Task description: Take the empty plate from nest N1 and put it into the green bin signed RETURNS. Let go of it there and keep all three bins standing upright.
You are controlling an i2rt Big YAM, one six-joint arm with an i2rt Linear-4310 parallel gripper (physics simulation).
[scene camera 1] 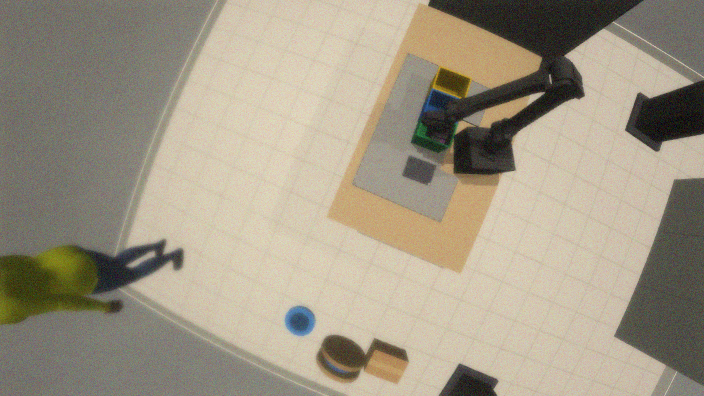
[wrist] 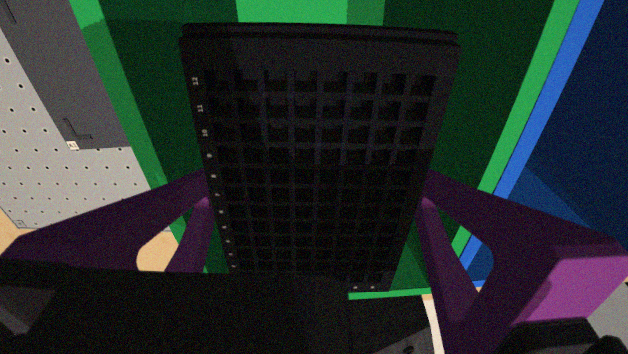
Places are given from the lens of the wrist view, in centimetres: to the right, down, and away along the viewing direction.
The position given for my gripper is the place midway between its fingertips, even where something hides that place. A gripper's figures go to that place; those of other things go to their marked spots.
my gripper (wrist: pixel 315 178): 0, 0, 13
green bin (wrist: pixel 505 60): 6, -4, 9
blue bin (wrist: pixel 562 164): 19, -1, 22
black plate (wrist: pixel 316 139): 0, -1, 10
dark grey nest (wrist: pixel 51 49): -22, -11, 22
The marked spots on the black plate and the blue bin are 22 cm apart.
